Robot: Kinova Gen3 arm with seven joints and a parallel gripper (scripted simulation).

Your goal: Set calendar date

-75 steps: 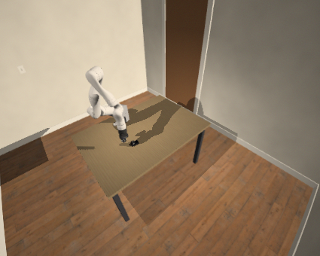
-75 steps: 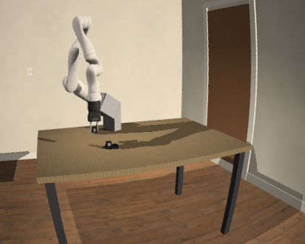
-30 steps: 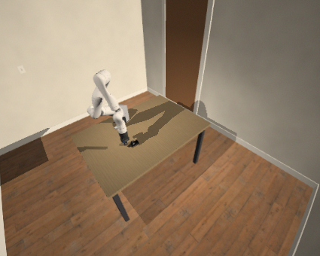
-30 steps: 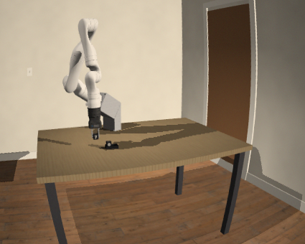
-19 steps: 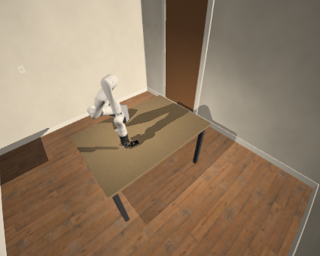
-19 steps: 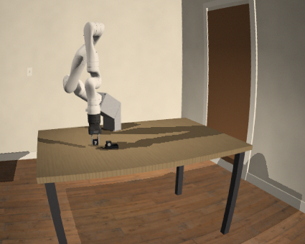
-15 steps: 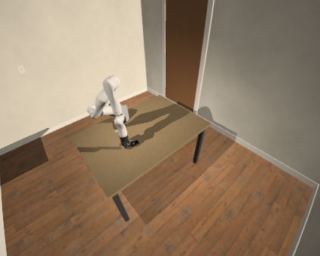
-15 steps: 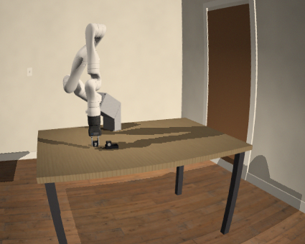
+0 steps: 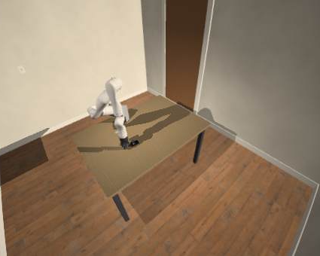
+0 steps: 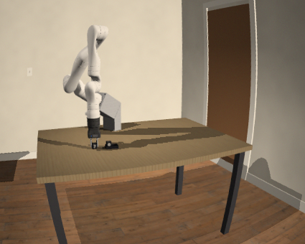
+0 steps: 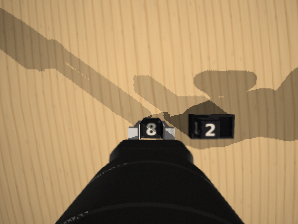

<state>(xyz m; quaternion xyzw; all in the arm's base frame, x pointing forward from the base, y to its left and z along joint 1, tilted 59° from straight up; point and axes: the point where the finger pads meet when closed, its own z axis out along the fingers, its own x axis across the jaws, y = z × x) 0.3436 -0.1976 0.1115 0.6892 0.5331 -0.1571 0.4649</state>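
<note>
Now: the dark cube 1 cm below my hand. Also, from my hand: dark tray (10 cm to the left, 4 cm ahead, 2 cm below).
</note>
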